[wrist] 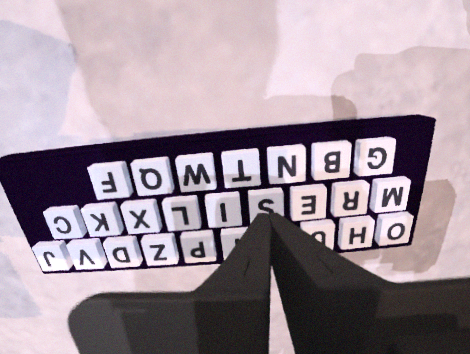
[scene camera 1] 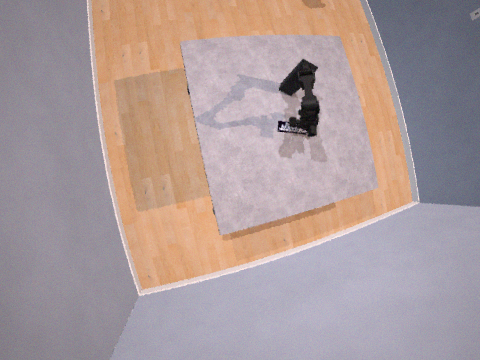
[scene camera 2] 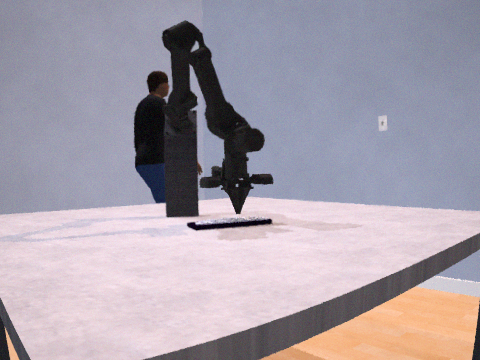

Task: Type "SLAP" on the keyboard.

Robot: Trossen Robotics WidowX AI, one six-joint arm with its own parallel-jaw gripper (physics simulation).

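The dark keyboard lies flat with white keys, its letters upside down in the wrist view. My gripper is shut and empty, pointing down. Its tips are a small gap above the keyboard in scene camera 2. In the wrist view they overlap the lower edge of the S key. The L key is in the same row, left of the I key. The P key is in the row nearest the fingers. The A key is hidden behind the fingers, and the Y key is mostly hidden.
The keyboard lies on the grey table. The arm's dark pedestal stands on the table behind the keyboard in scene camera 2. A person in a black top stands beyond the table. Shadows of the arm fall across the table.
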